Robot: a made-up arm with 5 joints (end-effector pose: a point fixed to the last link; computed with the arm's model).
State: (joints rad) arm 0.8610 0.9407 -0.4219 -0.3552 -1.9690
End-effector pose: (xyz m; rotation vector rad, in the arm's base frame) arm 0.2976 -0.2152 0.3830 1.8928 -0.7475 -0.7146
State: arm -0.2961 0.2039 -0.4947 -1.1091 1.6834
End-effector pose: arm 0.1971 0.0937 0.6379 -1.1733 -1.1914 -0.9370
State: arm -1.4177 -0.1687 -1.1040 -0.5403 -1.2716
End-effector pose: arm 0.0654 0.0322 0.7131 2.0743 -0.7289 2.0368
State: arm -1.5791 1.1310 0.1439 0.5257 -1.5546
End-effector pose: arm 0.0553 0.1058 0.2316 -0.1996 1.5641 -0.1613
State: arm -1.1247 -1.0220 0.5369 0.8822 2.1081
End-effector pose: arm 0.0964 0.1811 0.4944 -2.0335 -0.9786 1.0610
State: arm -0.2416 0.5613 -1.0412 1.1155 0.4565
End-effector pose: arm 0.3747 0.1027 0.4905 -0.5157 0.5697 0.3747
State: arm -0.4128 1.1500 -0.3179 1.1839 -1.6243
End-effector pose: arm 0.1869 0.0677 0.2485 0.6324 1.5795 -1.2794
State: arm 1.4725 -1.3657 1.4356 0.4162 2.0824
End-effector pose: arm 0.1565 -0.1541 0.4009 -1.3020 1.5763 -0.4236
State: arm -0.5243 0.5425 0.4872 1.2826 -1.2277
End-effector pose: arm 0.1176 0.0383 0.2993 0.0746 1.9313 -1.0458
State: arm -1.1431 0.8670 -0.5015 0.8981 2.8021
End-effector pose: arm 0.1237 0.2425 0.3083 2.0206 0.9680 -1.5745
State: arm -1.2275 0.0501 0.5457 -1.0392 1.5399
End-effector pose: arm 0.0921 0.2053 0.5297 -1.0501 -1.1767 0.6294
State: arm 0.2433 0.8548 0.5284 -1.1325 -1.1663
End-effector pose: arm 0.2969 -0.0417 0.3619 1.1844 0.0796 -0.3603
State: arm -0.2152 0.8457 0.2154 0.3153 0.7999
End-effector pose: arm 0.2736 0.0805 0.2716 -0.8121 1.2329 0.7233
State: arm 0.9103 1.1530 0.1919 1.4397 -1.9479
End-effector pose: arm 0.1087 0.0031 0.2985 -1.0116 -1.1659 2.0904
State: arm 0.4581 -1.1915 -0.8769 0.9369 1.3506
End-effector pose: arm 0.0376 0.0752 0.6950 -1.4320 -0.6764 -1.1192
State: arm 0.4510 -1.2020 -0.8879 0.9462 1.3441
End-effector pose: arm 0.0332 0.0766 0.6937 -1.4224 -0.6953 -1.1181
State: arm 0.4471 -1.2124 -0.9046 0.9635 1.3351
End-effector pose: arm 0.0288 0.0782 0.6921 -1.4123 -0.7110 -1.1166
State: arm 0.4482 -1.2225 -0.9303 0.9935 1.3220
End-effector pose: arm 0.0244 0.0801 0.6902 -1.4015 -0.7218 -1.1144
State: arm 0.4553 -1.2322 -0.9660 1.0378 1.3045
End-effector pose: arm 0.0203 0.0825 0.6879 -1.3902 -0.7265 -1.1118
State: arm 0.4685 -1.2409 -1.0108 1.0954 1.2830
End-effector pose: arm 0.0167 0.0851 0.6850 -1.3788 -0.7246 -1.1090
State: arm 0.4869 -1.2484 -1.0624 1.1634 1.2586
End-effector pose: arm 0.0138 0.0881 0.6818 -1.3675 -0.7162 -1.1064
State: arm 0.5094 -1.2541 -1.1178 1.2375 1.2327
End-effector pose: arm 0.0119 0.0911 0.6782 -1.3567 -0.7023 -1.1043
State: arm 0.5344 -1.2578 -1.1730 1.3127 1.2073
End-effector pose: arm 0.0112 0.0939 0.6746 -1.3468 -0.6835 -1.1033
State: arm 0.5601 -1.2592 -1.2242 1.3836 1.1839
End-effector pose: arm 0.0116 0.0964 0.6712 -1.3381 -0.6616 -1.1033
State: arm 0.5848 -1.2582 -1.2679 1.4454 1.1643
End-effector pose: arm 0.0130 0.0983 0.6684 -1.3314 -0.6377 -1.1045
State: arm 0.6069 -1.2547 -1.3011 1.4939 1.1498
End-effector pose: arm 0.0152 0.0993 0.6665 -1.3272 -0.6132 -1.1066
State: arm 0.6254 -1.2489 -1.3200 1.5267 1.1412
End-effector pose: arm 0.0184 0.0993 0.6659 -1.3257 -0.5873 -1.1083
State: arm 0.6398 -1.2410 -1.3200 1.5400 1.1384
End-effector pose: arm 0.0227 0.0980 0.6667 -1.3268 -0.5595 -1.1086
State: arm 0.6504 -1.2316 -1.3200 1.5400 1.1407
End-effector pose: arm 0.0257 0.0972 0.6680 -1.3319 -0.5429 -1.1136
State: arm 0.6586 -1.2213 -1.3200 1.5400 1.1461
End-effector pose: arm 0.0287 0.0962 0.6693 -1.3385 -0.5253 -1.1174
